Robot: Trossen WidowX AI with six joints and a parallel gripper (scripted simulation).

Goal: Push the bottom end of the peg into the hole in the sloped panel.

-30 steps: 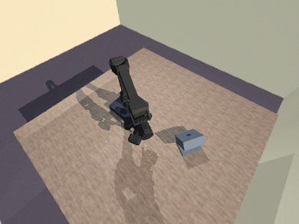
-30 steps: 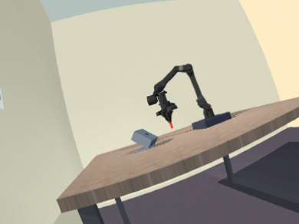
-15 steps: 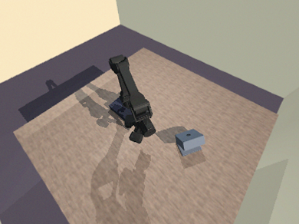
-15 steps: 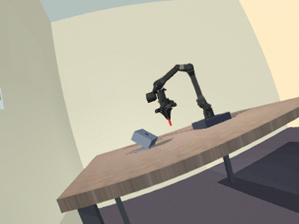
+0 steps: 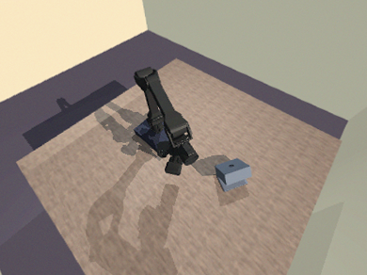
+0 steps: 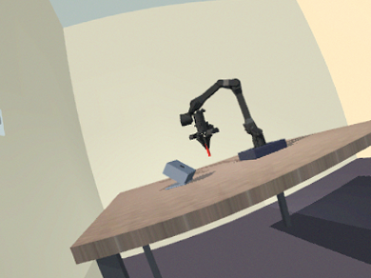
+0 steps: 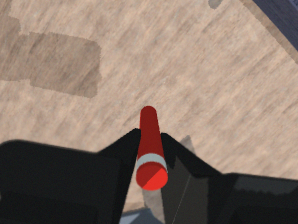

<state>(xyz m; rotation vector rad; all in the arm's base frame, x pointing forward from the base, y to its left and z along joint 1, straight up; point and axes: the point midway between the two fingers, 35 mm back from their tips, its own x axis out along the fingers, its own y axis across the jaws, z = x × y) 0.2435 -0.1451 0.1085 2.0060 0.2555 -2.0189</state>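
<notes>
Now: gripper tip 23 cm short of the sloped panel, 12 cm to the right of it and 6 cm above it. The rest, counted from my gripper tip: peg (2 cm above); wedge support (25 cm ahead, 12 cm below, 11 cm to the left).
</notes>
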